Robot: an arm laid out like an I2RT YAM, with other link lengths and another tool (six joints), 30 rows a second.
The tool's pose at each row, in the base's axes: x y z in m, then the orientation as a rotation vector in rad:
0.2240 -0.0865 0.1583 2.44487 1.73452 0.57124
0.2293 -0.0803 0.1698 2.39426 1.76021 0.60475
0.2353 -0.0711 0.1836 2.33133 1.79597 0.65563
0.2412 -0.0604 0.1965 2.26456 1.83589 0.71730
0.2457 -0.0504 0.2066 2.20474 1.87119 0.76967
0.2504 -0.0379 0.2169 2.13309 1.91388 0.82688
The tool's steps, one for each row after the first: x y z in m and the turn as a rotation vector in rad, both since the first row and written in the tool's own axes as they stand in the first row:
0.0101 0.0058 -0.0079 -0.02565 0.01417 -0.03493
0.0238 0.0119 -0.0173 -0.05594 0.04046 -0.07940
0.0386 0.0170 -0.0257 -0.08640 0.07599 -0.12672
0.0516 0.0204 -0.0321 -0.11148 0.10749 -0.16895
0.0671 0.0232 -0.0382 -0.13798 0.14370 -0.21990

